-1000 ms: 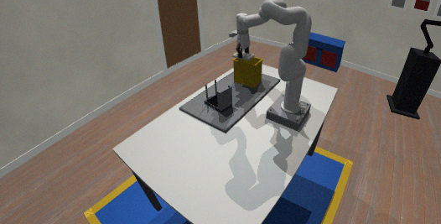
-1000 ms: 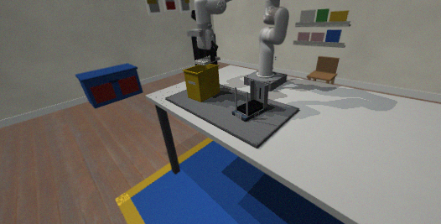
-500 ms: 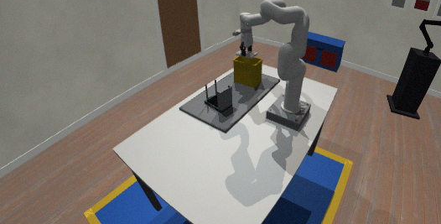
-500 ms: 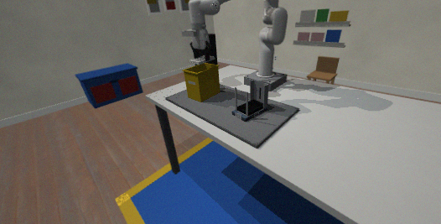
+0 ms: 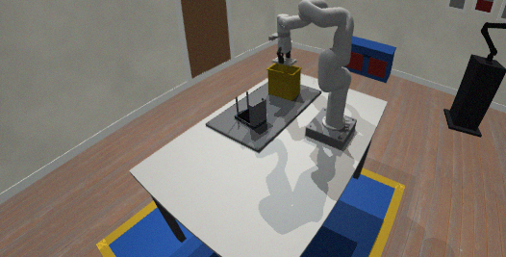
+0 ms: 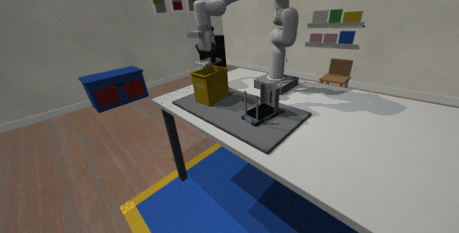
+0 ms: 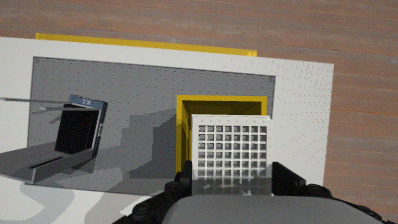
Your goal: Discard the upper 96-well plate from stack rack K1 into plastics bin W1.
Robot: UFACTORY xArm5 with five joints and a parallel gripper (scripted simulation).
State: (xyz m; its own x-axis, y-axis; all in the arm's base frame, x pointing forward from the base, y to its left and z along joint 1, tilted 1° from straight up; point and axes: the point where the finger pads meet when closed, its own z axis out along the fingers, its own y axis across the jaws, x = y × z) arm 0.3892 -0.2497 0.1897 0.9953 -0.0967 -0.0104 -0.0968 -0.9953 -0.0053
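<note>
The yellow plastics bin is 15 cm below my hand. Round my hand: dark plate (4 cm ahead, 36 cm to the left, 21 cm below); 96-well plate (1 cm below).
</note>
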